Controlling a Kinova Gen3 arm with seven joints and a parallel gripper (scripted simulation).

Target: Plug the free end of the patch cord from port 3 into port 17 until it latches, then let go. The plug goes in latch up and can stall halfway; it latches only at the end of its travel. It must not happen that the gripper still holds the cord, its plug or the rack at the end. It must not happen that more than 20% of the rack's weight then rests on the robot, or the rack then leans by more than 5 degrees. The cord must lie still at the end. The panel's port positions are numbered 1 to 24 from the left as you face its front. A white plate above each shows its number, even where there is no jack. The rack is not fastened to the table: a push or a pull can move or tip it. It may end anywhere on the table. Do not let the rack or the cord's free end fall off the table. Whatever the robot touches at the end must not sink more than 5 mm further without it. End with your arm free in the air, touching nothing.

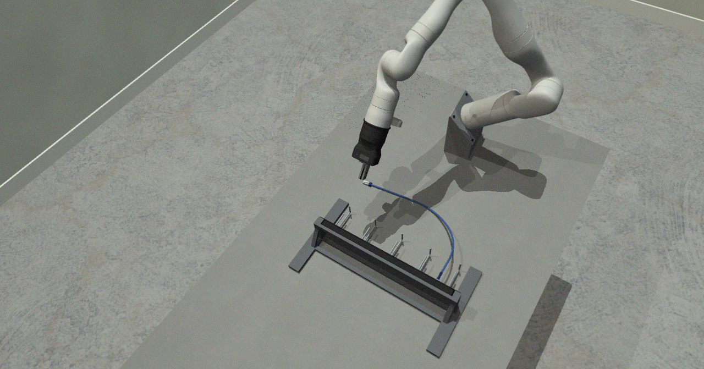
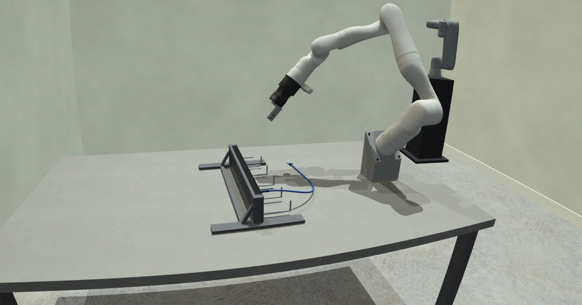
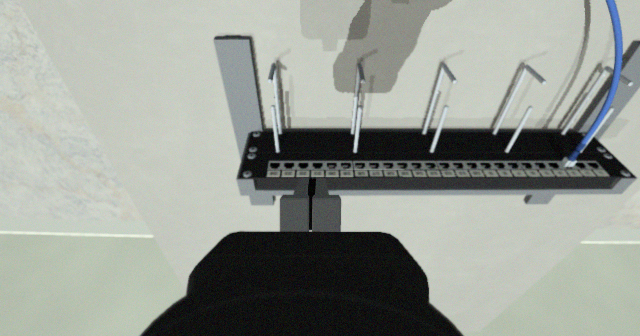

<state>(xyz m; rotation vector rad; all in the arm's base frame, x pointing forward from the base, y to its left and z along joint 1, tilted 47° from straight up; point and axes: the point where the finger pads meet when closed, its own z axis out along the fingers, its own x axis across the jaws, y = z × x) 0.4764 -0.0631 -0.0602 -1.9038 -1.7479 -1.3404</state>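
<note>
The plug is 240 mm below my hand, 90 mm behind it and 80 mm to the right of it.
</note>
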